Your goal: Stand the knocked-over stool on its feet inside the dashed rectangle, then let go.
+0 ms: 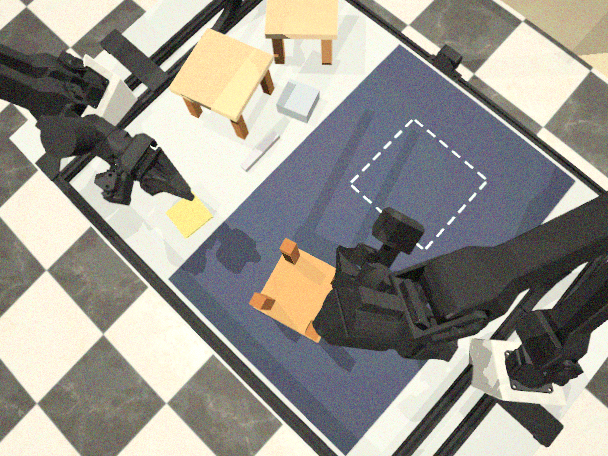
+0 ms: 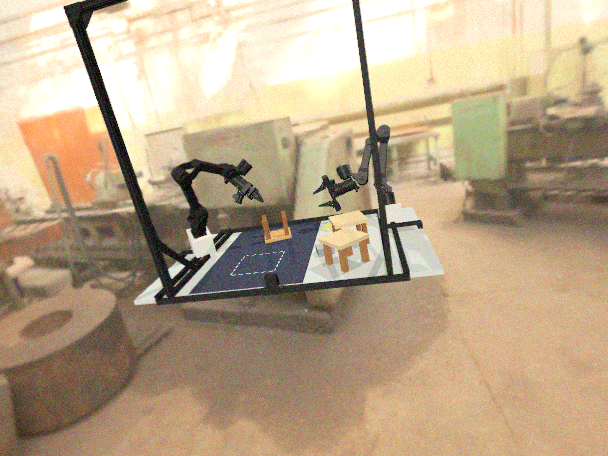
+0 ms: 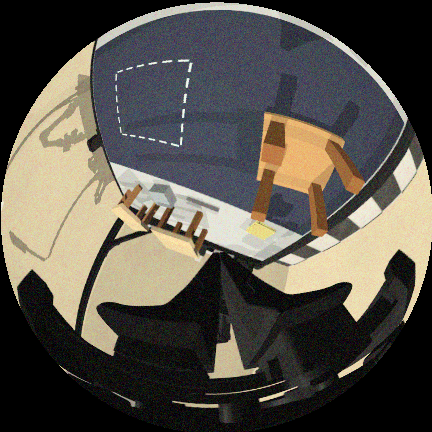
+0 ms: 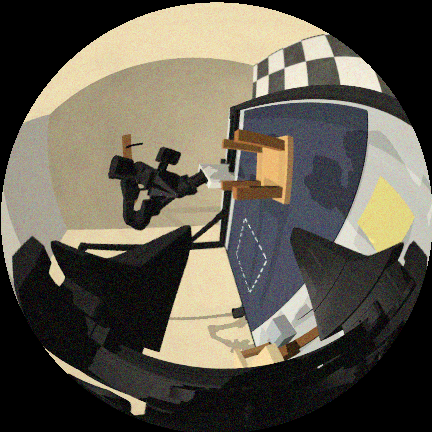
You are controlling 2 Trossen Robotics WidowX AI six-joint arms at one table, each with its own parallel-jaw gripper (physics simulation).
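Where they show: left gripper, between the fingertips: (image 1: 340, 248) (image 2: 263, 201) (image 3: 218, 257) (image 4: 179, 196); right gripper, between the fingertips: (image 1: 191, 195) (image 2: 315, 200) (image 4: 243, 233); left arm's base, origin of its link: (image 1: 527, 371) (image 2: 198, 232) (image 4: 203, 175); right arm's base, origin of its link: (image 1: 91, 87) (image 2: 389, 205).
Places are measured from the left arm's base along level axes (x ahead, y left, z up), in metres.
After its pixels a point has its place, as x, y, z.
Observation:
The orange wooden stool (image 1: 298, 289) @(0.379, -0.100, -0.110) (image 2: 277, 234) @(0.364, -0.107, -0.110) (image 3: 300, 160) @(0.372, -0.093, -0.110) (image 4: 275, 167) @(0.396, -0.107, -0.110) lies upside down on the dark blue mat (image 1: 347, 136) @(0.313, -0.424, -0.125), seat down and legs pointing up. It is outside the white dashed rectangle (image 1: 430, 133) (image 2: 257, 274) (image 3: 183, 100), which is empty. My left gripper (image 1: 320, 323) (image 2: 259, 198) @(0.314, -0.152, 0.089) (image 3: 218, 257) @(0.314, -0.152, 0.089) is shut and empty, raised well above the mat beside the stool. My right gripper (image 1: 186, 194) @(0.561, -0.224, 0.036) (image 2: 322, 197) @(0.561, -0.224, 0.036) (image 4: 243, 233) @(0.561, -0.224, 0.036) is open and empty, hanging over the white table part by the yellow patch.
Two pale wooden tables (image 1: 221, 72) @(0.563, -0.483, -0.013) (image 1: 302, 18) @(0.423, -0.616, -0.016) stand upright on the white table area. A grey block (image 1: 298, 100) @(0.420, -0.481, -0.095), a flat grey strip (image 1: 261, 150) @(0.485, -0.372, -0.114) and a yellow patch (image 1: 189, 216) @(0.613, -0.222, -0.120) lie near them. A black frame runs around the table edge.

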